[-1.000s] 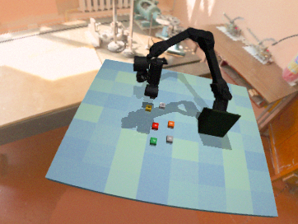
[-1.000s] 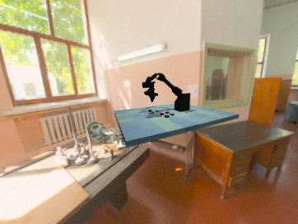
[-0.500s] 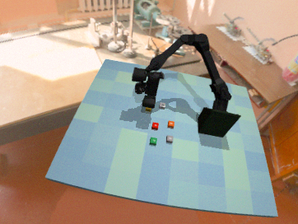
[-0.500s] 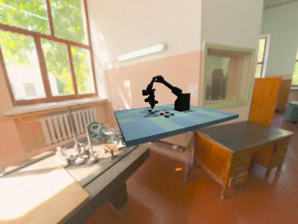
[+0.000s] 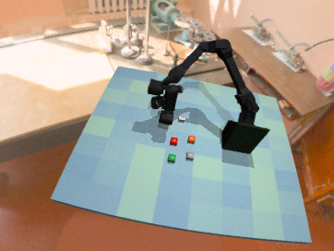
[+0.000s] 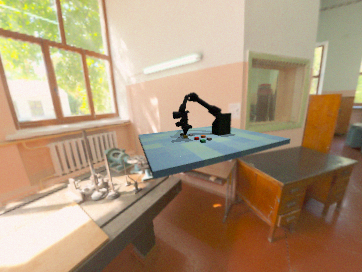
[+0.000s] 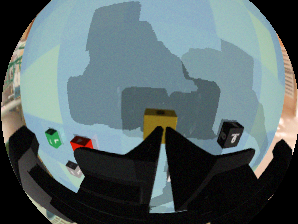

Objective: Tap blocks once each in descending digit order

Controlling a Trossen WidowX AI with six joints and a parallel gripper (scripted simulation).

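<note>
My gripper tip is 10 mm above the yellow block. From my gripper tip the other things lie so: black block: 100 mm to the right, 10 mm below; then red block: 110 mm to the left, 70 mm behind, 10 mm below; then white block: 70 mm behind, 40 mm to the right, 10 mm below.
</note>
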